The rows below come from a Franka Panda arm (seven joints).
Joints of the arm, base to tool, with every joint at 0 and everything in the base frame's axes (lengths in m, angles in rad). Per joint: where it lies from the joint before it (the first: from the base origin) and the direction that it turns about. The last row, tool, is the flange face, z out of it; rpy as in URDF.
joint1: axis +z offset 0 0 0.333
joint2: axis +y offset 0 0 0
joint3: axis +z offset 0 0 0.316
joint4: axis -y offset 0.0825 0 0
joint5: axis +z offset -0.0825 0 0.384
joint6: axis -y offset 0 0 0
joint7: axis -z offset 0.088 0 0
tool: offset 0 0 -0.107 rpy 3.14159 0 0
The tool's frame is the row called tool.
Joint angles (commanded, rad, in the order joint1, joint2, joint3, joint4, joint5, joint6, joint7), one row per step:
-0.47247 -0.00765 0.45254 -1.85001 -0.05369 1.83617 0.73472
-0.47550 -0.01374 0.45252 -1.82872 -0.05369 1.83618 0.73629
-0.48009 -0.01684 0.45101 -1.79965 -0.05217 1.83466 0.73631
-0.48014 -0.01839 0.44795 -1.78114 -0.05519 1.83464 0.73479
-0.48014 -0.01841 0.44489 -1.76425 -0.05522 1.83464 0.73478
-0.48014 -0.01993 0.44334 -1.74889 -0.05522 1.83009 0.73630
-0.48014 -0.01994 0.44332 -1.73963 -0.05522 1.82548 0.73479
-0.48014 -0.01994 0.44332 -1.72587 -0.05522 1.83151 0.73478
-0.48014 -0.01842 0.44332 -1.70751 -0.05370 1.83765 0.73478
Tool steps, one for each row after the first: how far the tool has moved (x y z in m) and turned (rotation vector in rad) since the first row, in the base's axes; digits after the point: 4 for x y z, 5 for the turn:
0.0016 -0.0012 0.0133 -0.00323 -0.02680 -0.00452
0.0040 -0.0042 0.0288 -0.00391 -0.05714 -0.01092
0.0054 -0.0060 0.0387 -0.00810 -0.07685 -0.01168
0.0068 -0.0078 0.0469 -0.00868 -0.09377 -0.01463
0.0073 -0.0085 0.0548 -0.00971 -0.10603 -0.01786
0.0075 -0.0085 0.0589 -0.00996 -0.11061 -0.01660
0.0091 -0.0084 0.0663 -0.01046 -0.13038 -0.01615
0.0111 -0.0085 0.0752 -0.00890 -0.15355 -0.01603

